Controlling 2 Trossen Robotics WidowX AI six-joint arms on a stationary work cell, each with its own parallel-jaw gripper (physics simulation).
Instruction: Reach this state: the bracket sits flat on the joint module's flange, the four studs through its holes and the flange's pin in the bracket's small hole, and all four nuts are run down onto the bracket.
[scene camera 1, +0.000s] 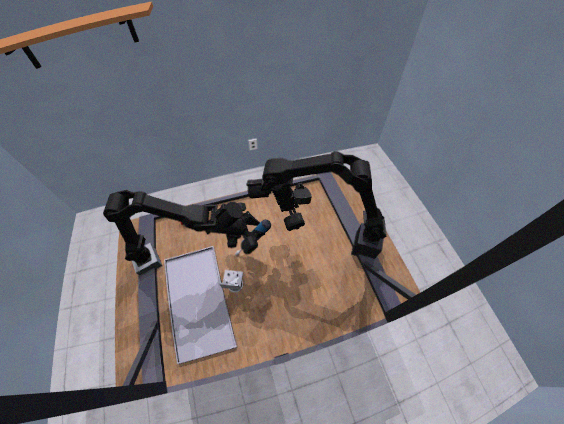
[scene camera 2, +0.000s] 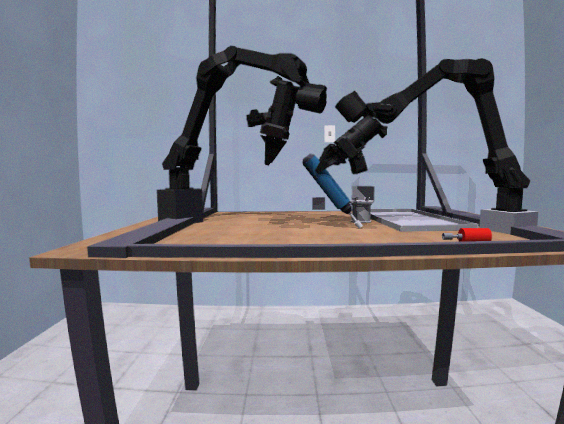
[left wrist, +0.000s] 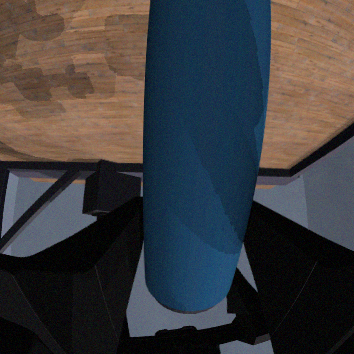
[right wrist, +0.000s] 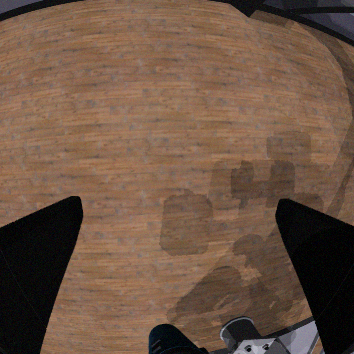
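Where they show: left gripper, between the fingertips: (scene camera 1: 262, 229) (scene camera 2: 315, 171) (left wrist: 193, 208) (right wrist: 173, 353); right gripper, between the fingertips: (scene camera 2: 268, 163) (right wrist: 181, 208); left arm's base, origin of its link: (scene camera 1: 143, 257) (scene camera 2: 509, 210); right arm's base, origin of its link: (scene camera 1: 371, 236) (scene camera 2: 179, 189).
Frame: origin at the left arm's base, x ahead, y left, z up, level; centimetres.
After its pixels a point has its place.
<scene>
The pale bracket (scene camera 1: 233, 278) @(x 28.6, y -29.1, z 1.3 cm) (right wrist: 255, 346) @(x 29.4, y -30.3, z 1.2 cm) sits on top of the grey joint module (scene camera 2: 362, 214) @(x 29.2, y -26.7, z -2.8 cm) (right wrist: 240, 332) @(x 30.9, y -29.2, z -1.8 cm), beside the tray. Dark spots show on its top face; the views are too small to tell studs from nuts, or how the pin sits. My left gripper (scene camera 1: 257, 233) @(x 46.9, y -21.8, z 9.8 cm) (scene camera 2: 320, 169) @(x 46.9, y -21.8, z 9.8 cm) (left wrist: 193, 208) @(x 46.9, y -21.8, z 9.8 cm) is shut on the blue handle of a driver (scene camera 1: 262, 227) @(x 46.4, y -22.9, z 13.4 cm) (scene camera 2: 330, 186) @(x 43.8, y -18.7, z 6.0 cm) (left wrist: 200, 125) @(x 42.5, y -20.9, z 8.5 cm) (right wrist: 170, 341) @(x 48.8, y -22.2, z 10.1 cm). The driver tilts, its thin silver end low beside the module in scene camera 2. My right gripper (scene camera 1: 294, 221) @(x 58.5, y -25.9, z 12.0 cm) (scene camera 2: 269, 162) @(x 58.5, y -25.9, z 12.0 cm) (right wrist: 181, 208) @(x 58.5, y -25.9, z 12.0 cm) is open and empty, high above the table.
A shallow pale tray (scene camera 1: 187, 280) @(x 12.1, y -17.2, z -5.0 cm) (scene camera 2: 425, 220) @(x 9.0, y -21.9, z -5.0 cm) lies next to the module. A red-handled tool (scene camera 2: 475, 234) @(x 24.7, y 10.1, z -3.0 cm) with a grey end lies near the table edge closest to scene camera 2. Dark rails (scene camera 2: 300, 250) @(x 61.2, y 5.8, z -4.1 cm) run along the wooden table's edges (scene camera 2: 250, 263) @(x 69.8, y 5.2, z -5.8 cm).
</scene>
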